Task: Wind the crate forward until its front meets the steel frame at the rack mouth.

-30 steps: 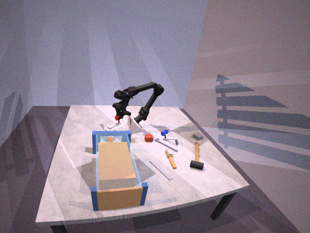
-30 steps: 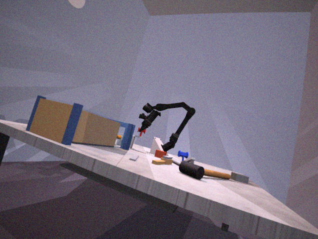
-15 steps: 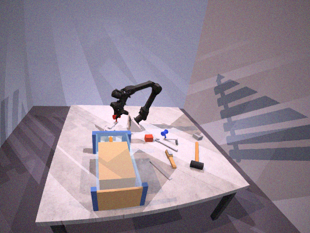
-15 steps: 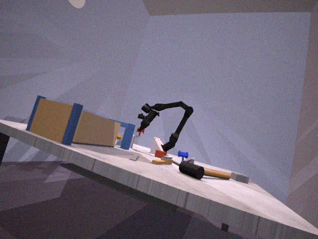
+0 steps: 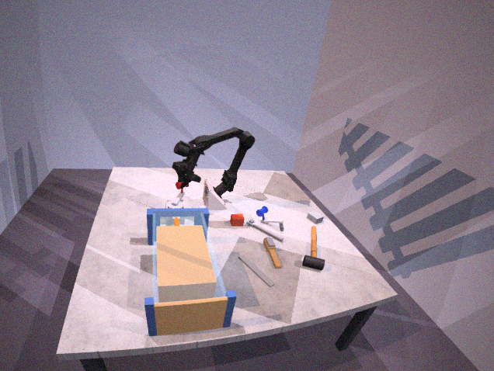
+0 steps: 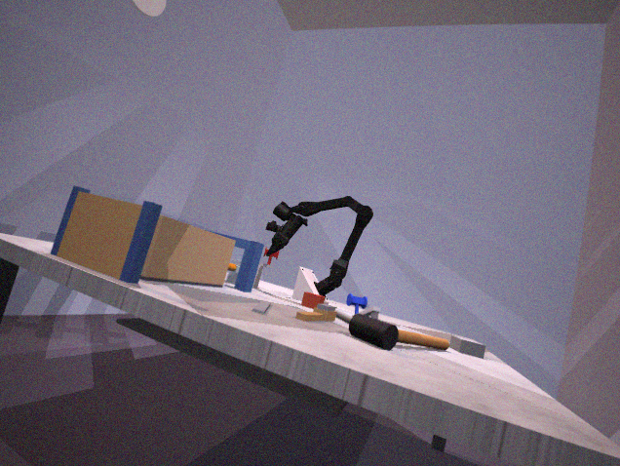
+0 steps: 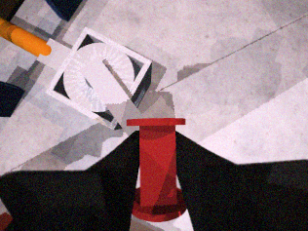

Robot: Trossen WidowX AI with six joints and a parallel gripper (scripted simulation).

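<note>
Right now the winch handle is 3 cm below my gripper tip and 3 cm ahead of it. Also, from my gripper tip: red winch handle grip (1 cm to the left, 1 cm behind); pale winch body (10 cm below, 7 cm ahead, 3 cm to the right); clear-panelled cubby (49 cm ahead, 2 cm to the left, 2 cm below).
</note>
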